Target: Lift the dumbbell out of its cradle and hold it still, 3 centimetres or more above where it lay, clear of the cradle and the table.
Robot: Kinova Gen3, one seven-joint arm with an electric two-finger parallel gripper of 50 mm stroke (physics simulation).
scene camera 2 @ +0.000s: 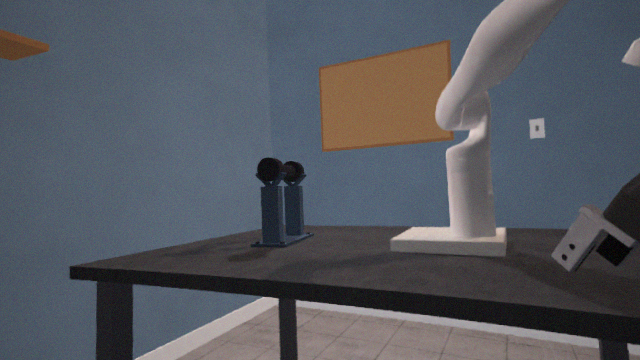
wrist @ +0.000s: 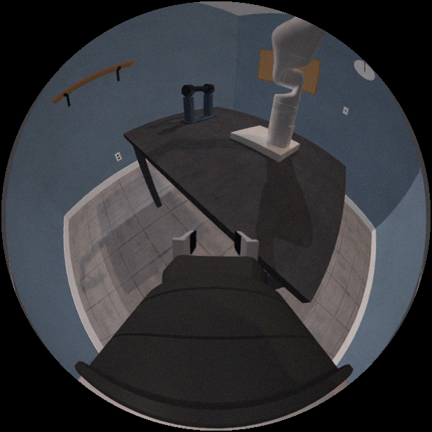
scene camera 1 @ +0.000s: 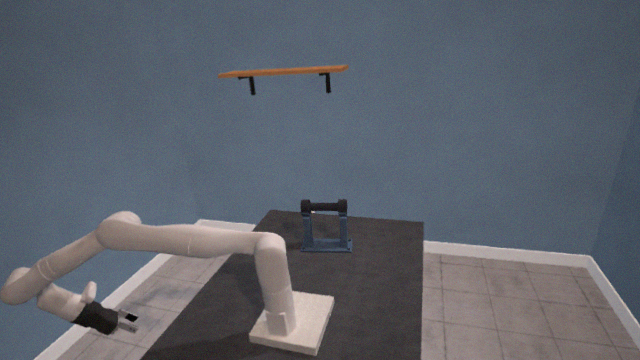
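Seen in the pictures: gripper, fingertip midpoint: [scene camera 2: 585, 260] [scene camera 1: 136, 324]; arm's base, origin of the base link: [scene camera 2: 472, 234] [scene camera 1: 283, 325].
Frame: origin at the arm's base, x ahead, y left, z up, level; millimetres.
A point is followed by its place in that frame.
Note:
The black dumbbell [scene camera 1: 325, 206] {x 494, y -58, z 185 mm} [scene camera 2: 270, 170] {x 492, y 50, z 172 mm} [wrist: 200, 89] lies level in its blue cradle [scene camera 1: 343, 230] {x 490, y -132, z 70 mm} [scene camera 2: 272, 215] {x 493, y 47, z 51 mm} [wrist: 188, 109], its two round heads resting on top of the two upright posts. The cradle stands on the dark table near its far end. My gripper [scene camera 1: 134, 323] {x -106, y 475, z 34 mm} [scene camera 2: 591, 260] {x -106, y 475, z 34 mm} [wrist: 215, 238] is open and empty. It is far from the dumbbell, at the lower left in scene camera 1 and beside the table's long edge, with floor showing between its fingers in the wrist view.
The dark table [scene camera 1: 380, 290] {x 242, y -305, z -31 mm} [scene camera 2: 350, 267] {x 207, y 267, z -31 mm} [wrist: 210, 170] carries the arm's pale base plate [scene camera 1: 315, 320] {x 34, y -102, z 2 mm} [scene camera 2: 425, 245] {x 93, y 90, z -14 mm} [wrist: 255, 135], between the cradle and the table's other end. An orange wall shelf [scene camera 1: 285, 71] [wrist: 95, 80] hangs above the table height. The arm stretches low past the table's edge.

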